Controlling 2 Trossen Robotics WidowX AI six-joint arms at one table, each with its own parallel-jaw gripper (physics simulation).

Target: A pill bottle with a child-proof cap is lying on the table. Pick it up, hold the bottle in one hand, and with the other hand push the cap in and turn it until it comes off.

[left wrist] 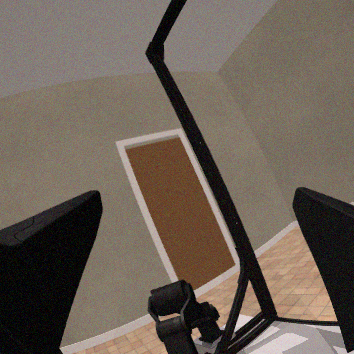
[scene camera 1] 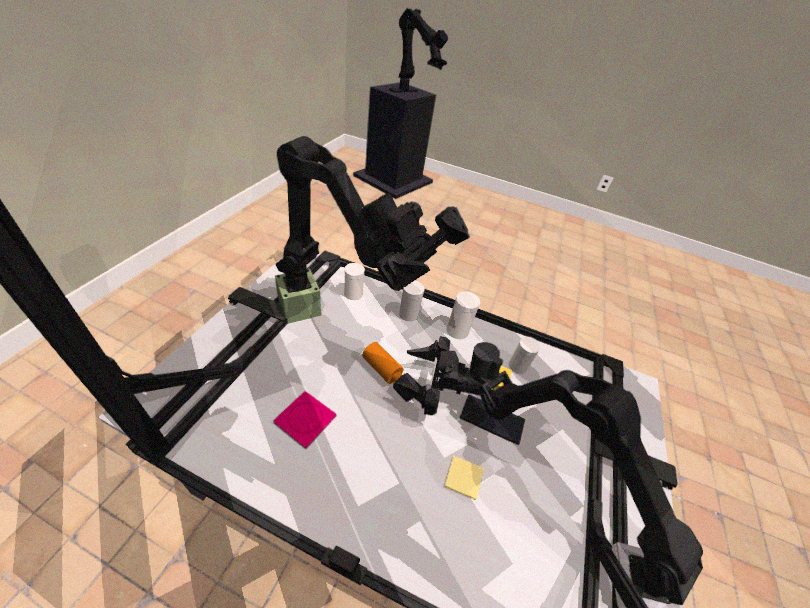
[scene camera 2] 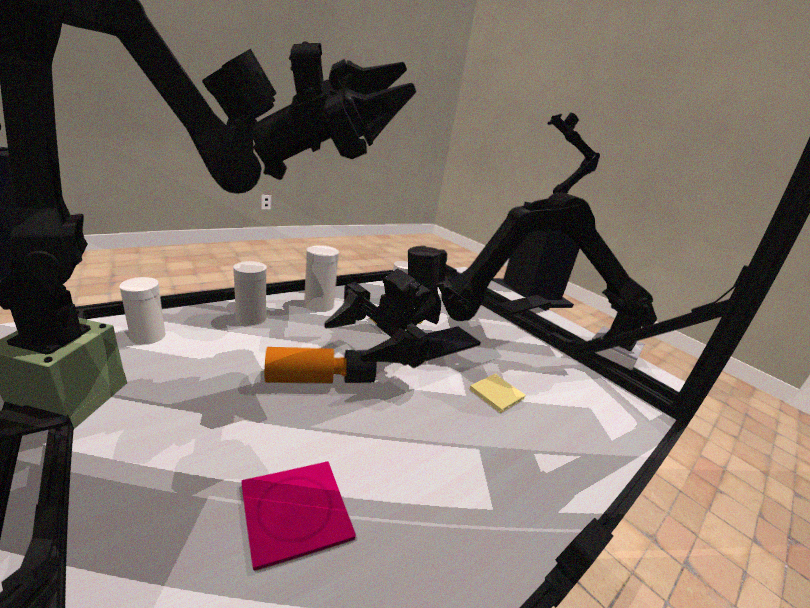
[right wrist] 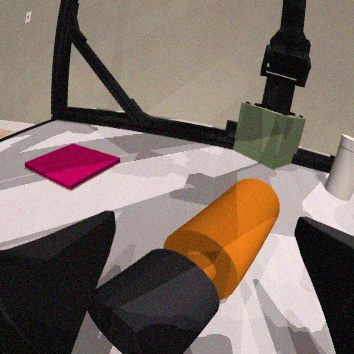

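The pill bottle's orange body (scene camera 1: 382, 362) (scene camera 2: 299, 365) (right wrist: 235, 225) lies on its side on the table. Its black cap (scene camera 2: 361, 365) (right wrist: 157, 300) is on the neck and faces the right arm; in scene camera 1 the cap is hard to tell from a black finger. My right gripper (scene camera 1: 406, 367) (scene camera 2: 346, 340) (right wrist: 210, 225) is open and low at the cap end, with one finger on each side of the bottle in the right wrist view. Whether a finger touches the cap is unclear. My left gripper (scene camera 1: 447, 250) (scene camera 2: 408, 76) (left wrist: 200, 199) is open and empty, high above the table.
White cylinders (scene camera 1: 353, 281) (scene camera 1: 411, 301) (scene camera 1: 463, 314) (scene camera 1: 523, 354) stand along the far edge. A magenta square (scene camera 1: 304, 419) (scene camera 2: 297, 513) (right wrist: 72, 165), a yellow square (scene camera 1: 464, 477) (scene camera 2: 497, 392) and a black slab (scene camera 1: 493, 420) (scene camera 2: 451, 342) lie around. A green block (scene camera 1: 299, 297) carries the left arm.
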